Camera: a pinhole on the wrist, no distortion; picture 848 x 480 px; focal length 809.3 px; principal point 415.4 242.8 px. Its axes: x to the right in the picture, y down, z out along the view. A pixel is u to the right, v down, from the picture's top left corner.
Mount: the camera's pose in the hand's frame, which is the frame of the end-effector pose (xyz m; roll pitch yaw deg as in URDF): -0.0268 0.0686 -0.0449 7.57 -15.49 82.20
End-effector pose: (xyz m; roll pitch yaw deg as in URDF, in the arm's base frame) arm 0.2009 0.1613 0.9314 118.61 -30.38 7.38
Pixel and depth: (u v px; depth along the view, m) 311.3 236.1 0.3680
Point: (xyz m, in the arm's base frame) 0.3390 -0.0421 0.7520
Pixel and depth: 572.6 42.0 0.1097
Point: 0.2131 0.0811 0.9545
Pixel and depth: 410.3 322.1 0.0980
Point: 0.1796 0.0944 0.9286
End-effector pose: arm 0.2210 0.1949 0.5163 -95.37 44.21 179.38
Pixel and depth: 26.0 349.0 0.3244
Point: 0.1593 -0.0478 0.6610
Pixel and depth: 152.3 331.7 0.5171
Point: 0.1228 -0.2353 0.6926
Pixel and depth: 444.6 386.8 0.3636
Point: 0.2673 -0.1197 0.5435
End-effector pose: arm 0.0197 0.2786 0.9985 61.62 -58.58 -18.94
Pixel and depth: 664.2 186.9 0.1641
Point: -0.0987 0.2390 1.0667
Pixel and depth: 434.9 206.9 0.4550
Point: -0.1948 -0.0360 1.1041
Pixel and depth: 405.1 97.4 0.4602
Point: -0.1471 -0.0574 1.1426
